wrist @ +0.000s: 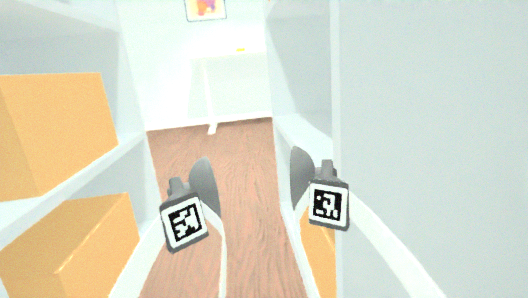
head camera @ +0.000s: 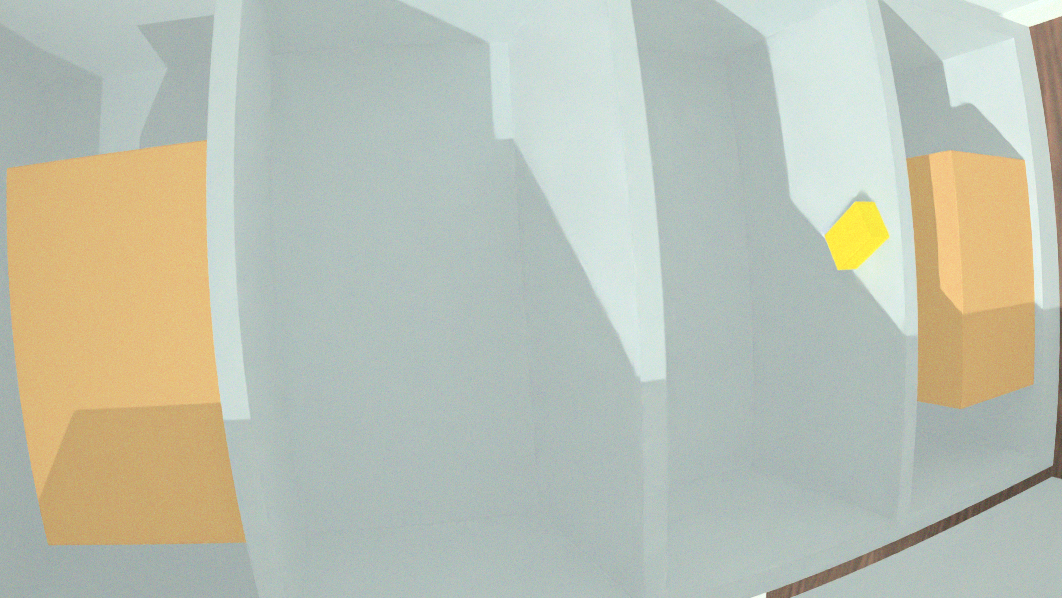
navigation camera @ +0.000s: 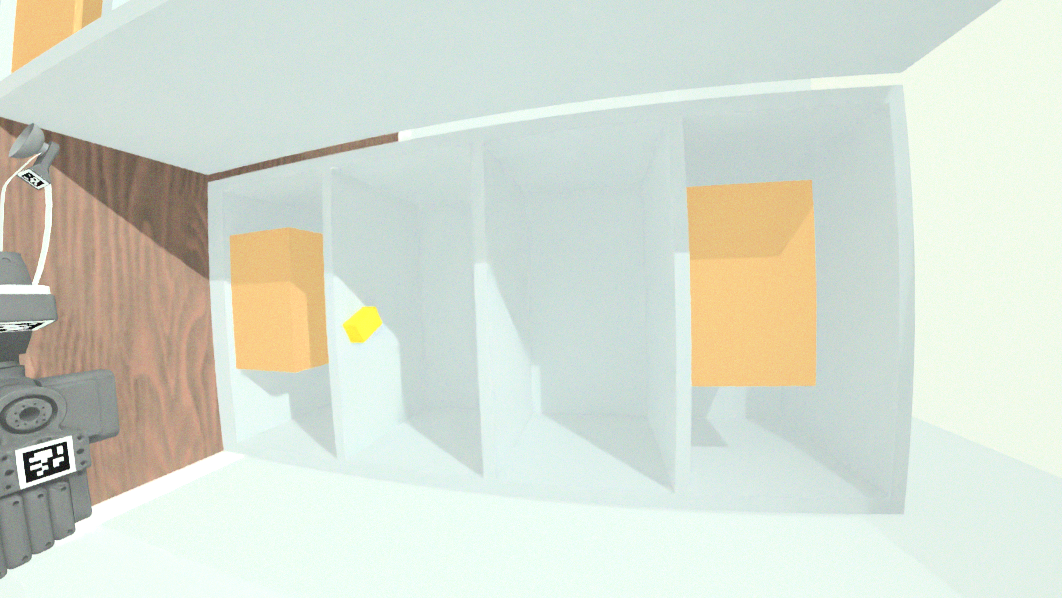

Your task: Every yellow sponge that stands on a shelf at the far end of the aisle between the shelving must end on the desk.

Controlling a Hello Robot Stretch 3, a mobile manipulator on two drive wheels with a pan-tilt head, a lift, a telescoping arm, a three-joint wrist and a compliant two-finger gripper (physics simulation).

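Places are measured from the robot's base along level axes (x ahead, y left, z up), in centimetres.
Pixels of known places: gripper, between the fingertips: (wrist: pixel 252 173).
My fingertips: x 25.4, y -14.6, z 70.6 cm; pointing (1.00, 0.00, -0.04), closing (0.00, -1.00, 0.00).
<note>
Ahead of a thing's pixels: the offset from my fingertips to its middle. "pt": to the spot under its first point. Level surfaces: height alone.
A yellow sponge @[dx -26.2, dy -69.9, dz -15.0 cm] (head camera: pixel 856 236) (navigation camera: pixel 362 324) rests on a board of the pale shelf unit (head camera: pixel 222 222) (navigation camera: pixel 479 334), one bay over from the boxed end bay. My gripper (wrist: pixel 252 173) is open and empty above the wooden floor between shelving. Part of it also shows at the left edge of the navigation view, to the left of the shelf unit and apart from the sponge; it does not show in the head view. In the wrist view a white desk (wrist: pixel 208 95) stands far off against the wall, with a small yellow object (wrist: pixel 240 50) on its top.
Orange boxes @[pt dx -24.6, dy -63.3, dz +87.0 cm] (head camera: pixel 111 297) (head camera: pixel 992 237) (navigation camera: pixel 282 297) (navigation camera: pixel 750 282) stand in the outer bays. Another pale shelving panel (navigation camera: pixel 445 59) crosses the top of the navigation view. In the wrist view, shelving with boxes @[dx +66.7, dy +63.2, dz -3.7 cm] (wrist: pixel 55 125) (wrist: pixel 320 255) flanks both sides of the aisle floor @[dz -70.5 cm] (wrist: pixel 255 240); a picture (wrist: pixel 205 9) hangs beyond.
</note>
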